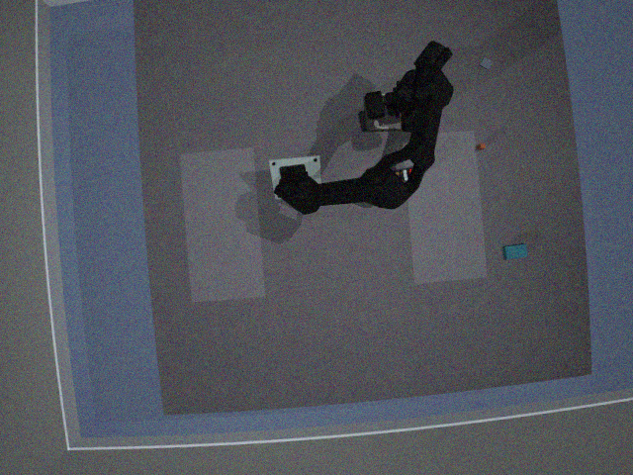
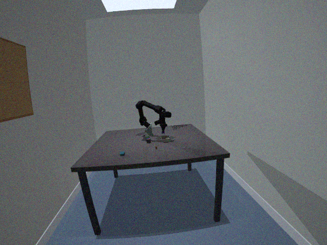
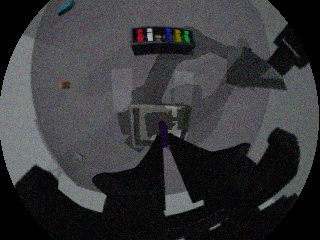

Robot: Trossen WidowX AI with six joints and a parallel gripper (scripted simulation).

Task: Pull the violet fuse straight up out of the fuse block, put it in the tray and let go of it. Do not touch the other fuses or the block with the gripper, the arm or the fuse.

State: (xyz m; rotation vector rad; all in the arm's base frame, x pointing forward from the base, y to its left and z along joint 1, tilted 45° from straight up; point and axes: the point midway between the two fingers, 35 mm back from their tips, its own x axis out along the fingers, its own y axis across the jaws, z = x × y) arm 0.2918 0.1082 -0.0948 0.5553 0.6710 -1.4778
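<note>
The violet fuse lies 1 cm below my gripper tip. Round my gripper tip: orange piece: 25 cm ahead, 10 cm to the right, 9 cm below; then white tray: 1 cm behind, 2 cm to the left, 9 cm below; then teal block: 32 cm ahead, 42 cm to the right, 9 cm below.
</note>
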